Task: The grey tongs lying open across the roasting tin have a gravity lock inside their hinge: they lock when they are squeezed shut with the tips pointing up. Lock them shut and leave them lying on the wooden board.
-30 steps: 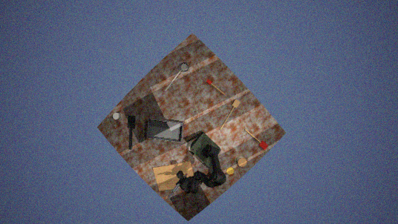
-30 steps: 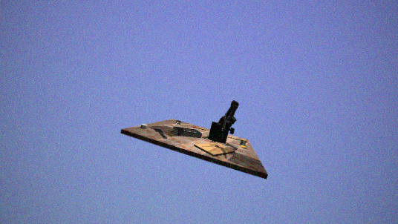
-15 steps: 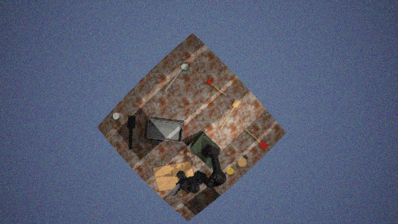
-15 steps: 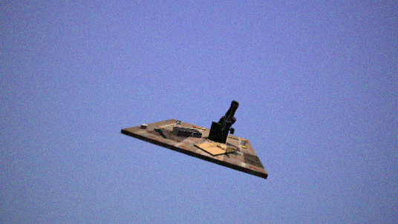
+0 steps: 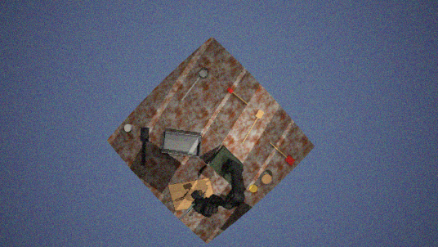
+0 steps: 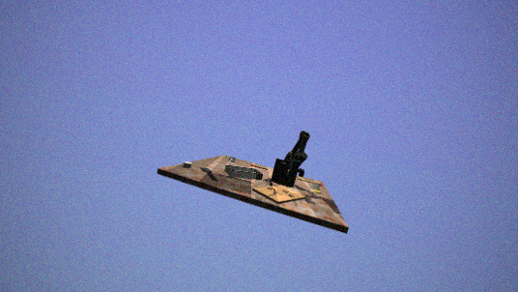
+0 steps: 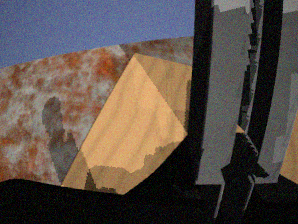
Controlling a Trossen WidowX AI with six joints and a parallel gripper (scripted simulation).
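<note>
Now: gripper tip 20 mm short of the wooden board, 10 mm to the right of it and 140 mm above it. From my gripper tip the other things lie so: black spatula 600 mm ahead, 30 mm to the right, 150 mm below; small white disc 790 mm ahead, 30 mm to the right, 130 mm below; grey roasting tin 370 mm ahead, 260 mm to the right, 120 mm below.
</note>
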